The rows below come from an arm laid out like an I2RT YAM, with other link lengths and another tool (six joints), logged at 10 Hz.
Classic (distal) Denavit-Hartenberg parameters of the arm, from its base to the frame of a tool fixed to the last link. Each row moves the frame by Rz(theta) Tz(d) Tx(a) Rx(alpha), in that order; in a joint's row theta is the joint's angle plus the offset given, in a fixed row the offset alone. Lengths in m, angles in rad.
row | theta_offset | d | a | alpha
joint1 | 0 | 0.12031 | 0.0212 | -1.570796
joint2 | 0 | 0 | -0.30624 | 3.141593
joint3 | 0.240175 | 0 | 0.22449 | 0
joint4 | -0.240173 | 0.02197 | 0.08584 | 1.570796
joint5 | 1.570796 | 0.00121 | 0 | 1.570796
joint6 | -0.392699 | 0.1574 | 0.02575 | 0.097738
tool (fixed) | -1.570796 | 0.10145 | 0 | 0
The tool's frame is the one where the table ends.
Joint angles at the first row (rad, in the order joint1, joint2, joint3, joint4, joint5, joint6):
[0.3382, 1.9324, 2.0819, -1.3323, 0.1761, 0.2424]
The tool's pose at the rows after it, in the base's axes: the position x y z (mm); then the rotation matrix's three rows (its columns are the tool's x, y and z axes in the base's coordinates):
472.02, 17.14, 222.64; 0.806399, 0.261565, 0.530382; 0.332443, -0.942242, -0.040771; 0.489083, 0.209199, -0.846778
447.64, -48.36, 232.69; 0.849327, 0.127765, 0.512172; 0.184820, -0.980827, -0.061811; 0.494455, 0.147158, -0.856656
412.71, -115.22, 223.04; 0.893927, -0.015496, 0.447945; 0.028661, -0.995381, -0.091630; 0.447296, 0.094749, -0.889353
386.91, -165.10, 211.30; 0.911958, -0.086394, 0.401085; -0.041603, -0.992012, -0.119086; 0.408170, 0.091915, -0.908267
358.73, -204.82, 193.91; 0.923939, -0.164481, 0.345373; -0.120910, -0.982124, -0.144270; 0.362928, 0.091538, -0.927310
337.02, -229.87, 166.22; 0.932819, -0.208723, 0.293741; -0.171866, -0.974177, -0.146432; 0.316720, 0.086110, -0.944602
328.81, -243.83, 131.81; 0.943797, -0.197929, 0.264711; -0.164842, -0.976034, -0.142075; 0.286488, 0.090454, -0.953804
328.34, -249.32, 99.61; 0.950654, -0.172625, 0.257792; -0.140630, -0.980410, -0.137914; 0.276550, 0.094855, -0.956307
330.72, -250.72, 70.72; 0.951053, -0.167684, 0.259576; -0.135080, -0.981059, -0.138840; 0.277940, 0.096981, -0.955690
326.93, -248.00, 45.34; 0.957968, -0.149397, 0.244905; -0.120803, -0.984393, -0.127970; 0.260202, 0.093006, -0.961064
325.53, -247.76, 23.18; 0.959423, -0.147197, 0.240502; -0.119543, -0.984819, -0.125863; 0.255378, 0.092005, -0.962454
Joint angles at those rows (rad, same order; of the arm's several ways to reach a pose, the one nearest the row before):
[0.2294, 1.8751, 2.1418, -1.3960, 0.1741, 0.2665]
[0.0543, 1.8278, 2.1482, -1.4532, 0.1028, 0.2626]
[-0.1383, 1.8217, 2.1471, -1.5188, 0.0437, 0.2439]
[-0.2813, 1.8237, 2.1174, -1.5284, 0.0238, 0.1791]
[-0.3958, 1.8252, 2.0586, -1.5154, 0.0238, 0.1467]
[-0.4763, 1.8252, 1.9476, -1.4528, 0.0223, 0.1150]
[-0.5171, 1.8256, 1.7989, -1.3315, 0.0242, 0.0643]
[-0.5316, 1.8259, 1.6566, -1.1961, 0.0235, 0.0242]
[-0.5316, 1.8317, 1.5345, -1.0660, 0.0238, 0.0189]
[-0.5316, 1.8439, 1.4441, -0.9817, 0.0235, 0.0017]
[-0.5327, 1.8595, 1.3666, -0.8936, 0.0238, -0.0013]

